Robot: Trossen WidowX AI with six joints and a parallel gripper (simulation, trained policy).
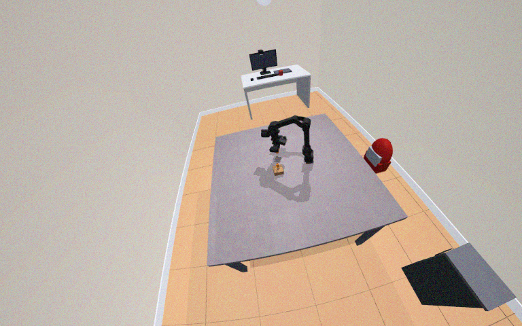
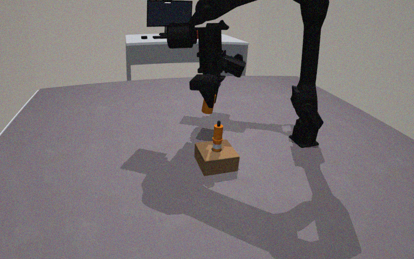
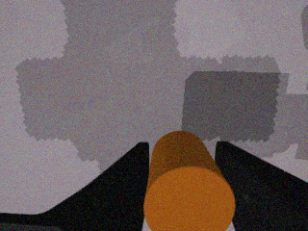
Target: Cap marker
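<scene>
My gripper tip is 170 mm to the right of the holder block, 50 mm above it and 40 mm short of it. Round my gripper tip: orange cap (10 mm ahead, 10 mm above).
</scene>
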